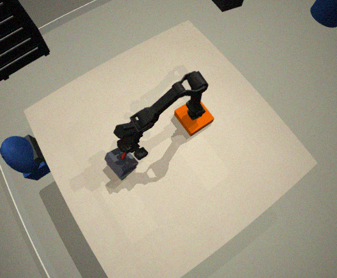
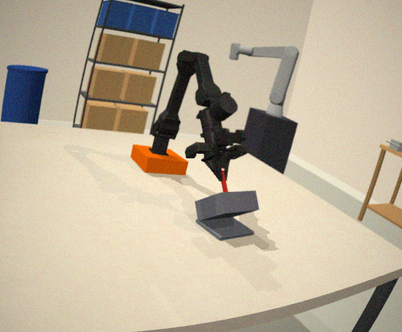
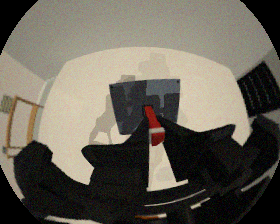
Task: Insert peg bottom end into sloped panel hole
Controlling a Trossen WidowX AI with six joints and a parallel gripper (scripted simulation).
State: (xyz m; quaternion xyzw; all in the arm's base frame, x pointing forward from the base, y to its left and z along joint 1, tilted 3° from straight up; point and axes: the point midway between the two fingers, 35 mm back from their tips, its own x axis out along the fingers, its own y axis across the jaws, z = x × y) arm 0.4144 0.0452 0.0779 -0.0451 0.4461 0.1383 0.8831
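My gripper tip is now 6 cm above the grey sloped panel, 4 cm short of it and 1 cm to the right of it. Also, from my gripper tip: flat grey foot (12 cm below, 5 cm ahead, 2 cm to the left); then thin red peg (1 cm behind, 1 cm above).
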